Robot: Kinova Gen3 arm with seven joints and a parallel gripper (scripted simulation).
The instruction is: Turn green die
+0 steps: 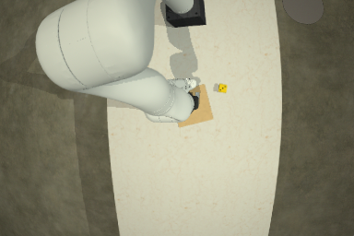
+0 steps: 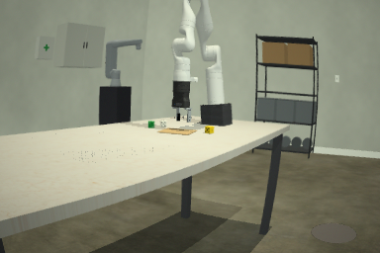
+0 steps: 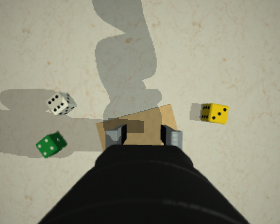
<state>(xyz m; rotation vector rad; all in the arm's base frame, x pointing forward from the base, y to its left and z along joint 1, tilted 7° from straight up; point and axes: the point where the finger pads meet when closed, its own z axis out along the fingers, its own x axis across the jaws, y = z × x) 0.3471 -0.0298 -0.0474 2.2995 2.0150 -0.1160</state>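
Right now the yellow die is 12 cm to the left of my hand, 5 cm below it and 1 cm behind it. From my hand the other things lie so: white die: 14 cm to the right, 6 cm behind, 5 cm below; green die: 16 cm to the right, 5 cm below, 1 cm ahead; tan mat: 6 cm below, 4 cm ahead, 1 cm to the right.
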